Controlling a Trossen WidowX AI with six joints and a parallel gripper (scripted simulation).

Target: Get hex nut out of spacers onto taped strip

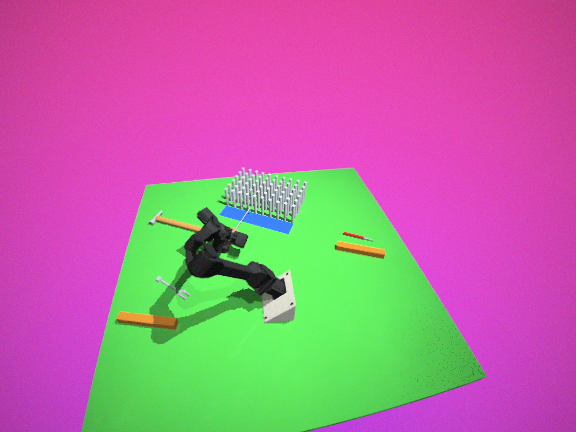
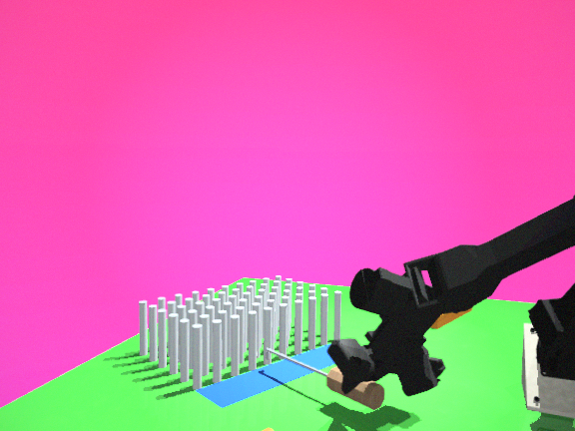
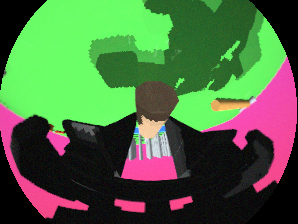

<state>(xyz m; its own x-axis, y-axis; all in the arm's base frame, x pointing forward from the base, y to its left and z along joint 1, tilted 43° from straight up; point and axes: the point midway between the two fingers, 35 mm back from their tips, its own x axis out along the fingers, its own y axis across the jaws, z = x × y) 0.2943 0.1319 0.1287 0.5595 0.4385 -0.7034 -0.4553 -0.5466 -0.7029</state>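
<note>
Right now my gripper tip is 14 cm short of the blue taped strip, 12 cm to the left of it and 4 cm above it. From my gripper tip the other things lie so: wrench 22 cm behind, 24 cm to the left, 3 cm below; then hook tool 9 cm ahead, 5 cm to the right; then hex nut 31 cm ahead, 16 cm to the right, 3 cm below.
</note>
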